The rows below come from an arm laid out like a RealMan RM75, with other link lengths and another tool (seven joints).
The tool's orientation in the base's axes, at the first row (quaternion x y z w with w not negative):
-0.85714 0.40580 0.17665 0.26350
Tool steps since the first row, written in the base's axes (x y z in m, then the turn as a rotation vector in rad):
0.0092 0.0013 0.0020 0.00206 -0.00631 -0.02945
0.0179 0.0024 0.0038 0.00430 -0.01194 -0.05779
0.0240 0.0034 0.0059 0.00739 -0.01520 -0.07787
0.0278 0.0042 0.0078 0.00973 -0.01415 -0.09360
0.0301 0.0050 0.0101 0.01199 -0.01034 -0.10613
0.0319 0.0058 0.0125 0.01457 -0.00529 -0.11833
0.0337 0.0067 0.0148 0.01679 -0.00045 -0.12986
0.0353 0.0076 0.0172 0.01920 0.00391 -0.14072
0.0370 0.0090 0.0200 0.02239 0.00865 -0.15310
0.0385 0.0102 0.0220 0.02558 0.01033 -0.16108
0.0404 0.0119 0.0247 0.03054 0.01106 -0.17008
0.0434 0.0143 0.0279 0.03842 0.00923 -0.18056
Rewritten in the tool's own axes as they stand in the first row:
0.0038 -0.0086 -0.0016 0.02027 0.01081 0.01958
0.0075 -0.0166 -0.0032 0.03967 0.02078 0.03867
0.0095 -0.0226 -0.0048 0.05389 0.02627 0.05249
0.0103 -0.0266 -0.0062 0.06281 0.02871 0.06547
0.0101 -0.0295 -0.0078 0.06836 0.02877 0.07755
0.0094 -0.0321 -0.0094 0.07319 0.02781 0.09007
0.0088 -0.0347 -0.0108 0.07758 0.02704 0.10196
0.0080 -0.0372 -0.0124 0.08203 0.02617 0.11302
0.0067 -0.0401 -0.0139 0.08751 0.02495 0.12544
0.0059 -0.0426 -0.0149 0.09256 0.02400 0.13253
0.0046 -0.0458 -0.0162 0.09979 0.02247 0.13971
0.0034 -0.0504 -0.0176 0.11110 0.02046 0.14629

